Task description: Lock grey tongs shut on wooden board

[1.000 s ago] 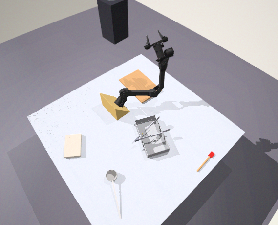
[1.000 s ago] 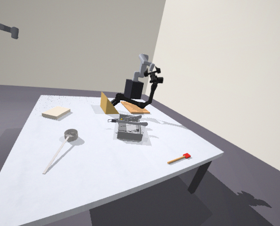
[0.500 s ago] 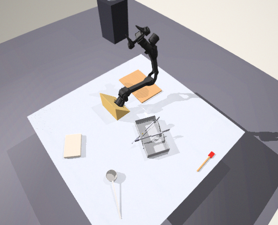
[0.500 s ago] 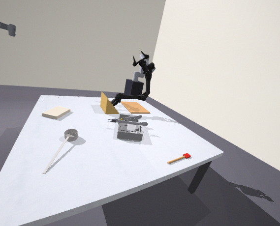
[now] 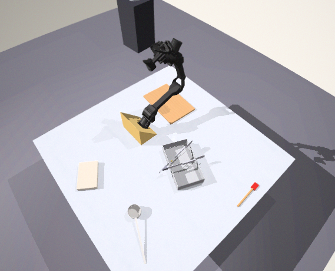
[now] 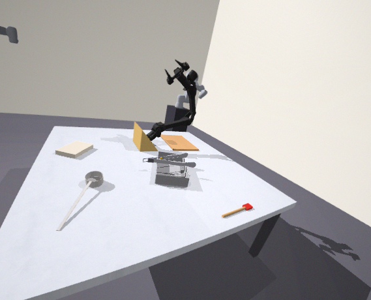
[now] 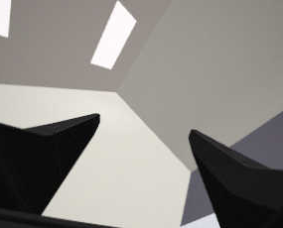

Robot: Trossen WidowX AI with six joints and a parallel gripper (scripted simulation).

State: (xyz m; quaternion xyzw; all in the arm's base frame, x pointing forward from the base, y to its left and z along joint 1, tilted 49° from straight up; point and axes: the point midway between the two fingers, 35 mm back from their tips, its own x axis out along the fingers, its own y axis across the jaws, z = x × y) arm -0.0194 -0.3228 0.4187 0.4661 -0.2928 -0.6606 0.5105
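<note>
Now: gripper tip 580 mm above the grey roasting tin, 350 mm short of it and 80 mm to the left of it. From my gripper tip the other things lie so: cream block: 600 mm below, 550 mm to the right, 20 mm behind; wooden board: 600 mm below, 260 mm to the left, 90 mm behind.
</note>
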